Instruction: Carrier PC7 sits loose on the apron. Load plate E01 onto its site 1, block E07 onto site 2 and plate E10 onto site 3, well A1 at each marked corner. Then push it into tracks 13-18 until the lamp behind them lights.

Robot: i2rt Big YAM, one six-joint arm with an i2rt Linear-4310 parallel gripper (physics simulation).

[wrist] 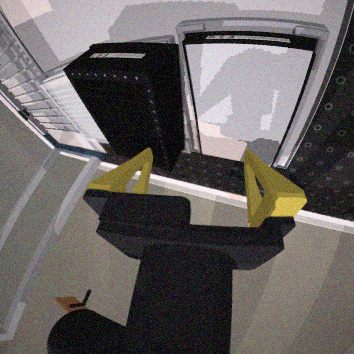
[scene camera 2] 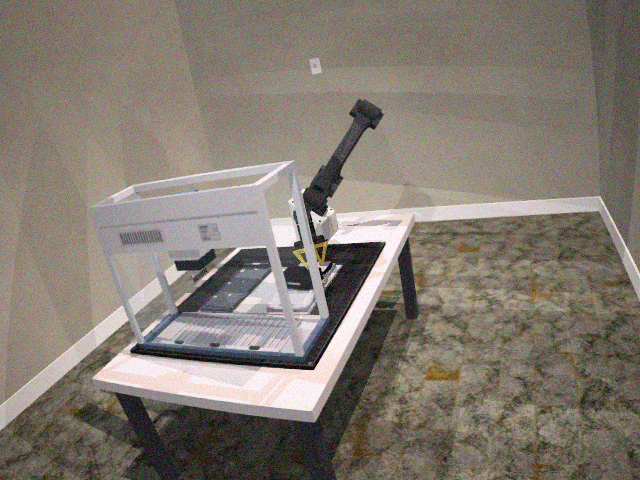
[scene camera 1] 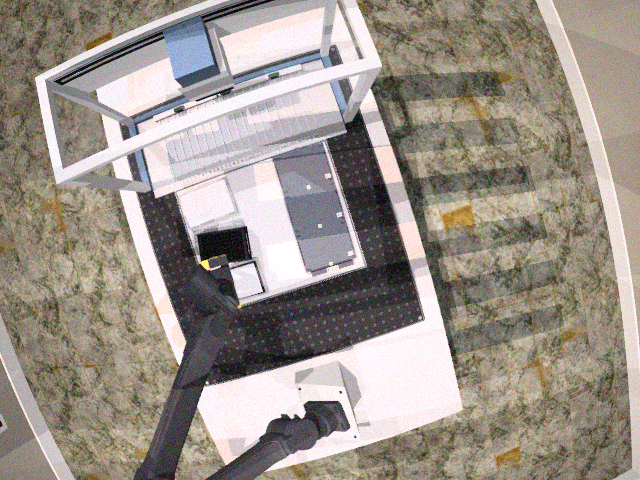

Labels:
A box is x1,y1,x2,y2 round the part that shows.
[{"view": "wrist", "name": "my gripper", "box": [82,147,306,353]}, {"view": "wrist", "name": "well plate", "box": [40,71,107,142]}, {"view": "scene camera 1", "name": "grey carrier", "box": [272,142,356,276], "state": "on a black perforated deck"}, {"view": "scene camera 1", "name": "well plate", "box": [180,180,234,227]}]

